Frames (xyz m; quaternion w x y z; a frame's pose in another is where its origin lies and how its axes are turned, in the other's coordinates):
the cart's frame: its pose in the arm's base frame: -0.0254 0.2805 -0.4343 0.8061 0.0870 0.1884 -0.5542
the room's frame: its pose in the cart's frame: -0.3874 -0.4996 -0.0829 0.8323 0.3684 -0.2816 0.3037
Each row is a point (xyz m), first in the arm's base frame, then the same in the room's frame.
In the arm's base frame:
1: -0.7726 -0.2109 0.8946
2: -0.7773 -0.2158 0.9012
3: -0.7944 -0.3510 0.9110
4: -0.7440 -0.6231 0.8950
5: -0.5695 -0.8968 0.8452
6: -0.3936 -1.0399 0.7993
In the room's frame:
1: 0.7997 0.2967 1.1035
2: 0.8024 0.2960 1.1126
3: 0.8894 0.2067 1.1686
4: 1.1049 0.0351 1.1991
5: 1.3875 -0.1135 1.1223
6: 1.5813 -0.1727 1.0107

